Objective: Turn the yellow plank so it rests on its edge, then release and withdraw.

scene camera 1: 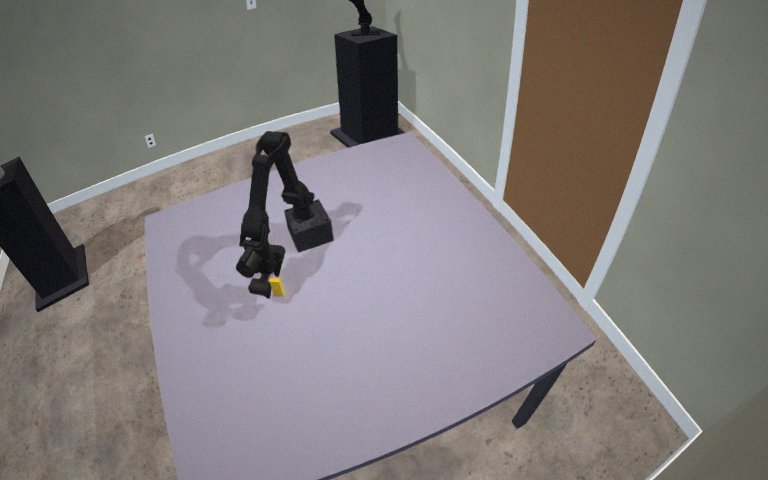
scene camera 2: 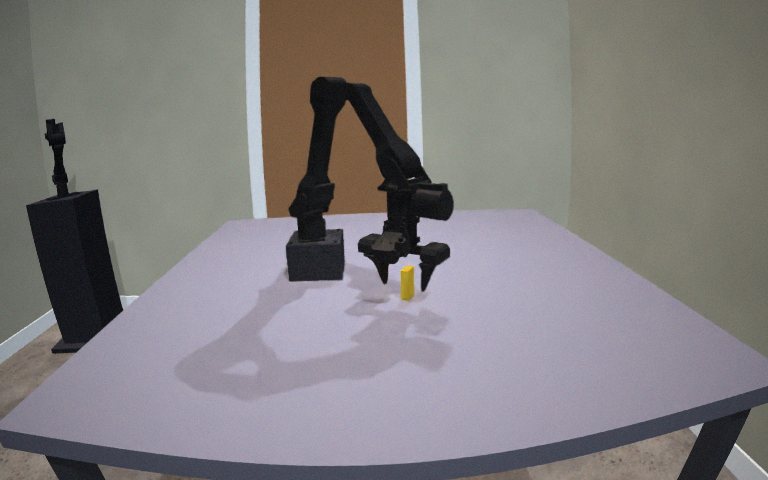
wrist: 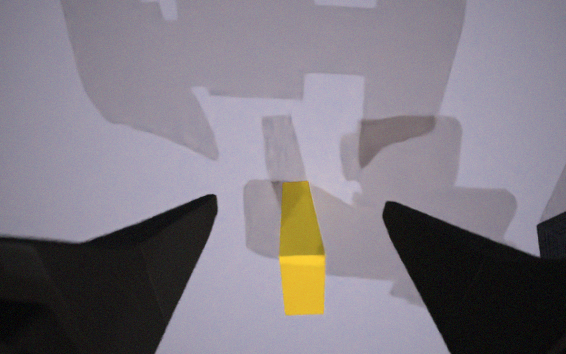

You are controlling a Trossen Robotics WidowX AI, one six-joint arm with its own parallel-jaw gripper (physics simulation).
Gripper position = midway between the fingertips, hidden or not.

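My own gripper is visible to me from more than one place: my gripper (scene camera 2: 403, 287), the same gripper (scene camera 1: 272, 287), and the gripper (wrist: 300, 205) once more. I also see a yellow plank (wrist: 302, 258).
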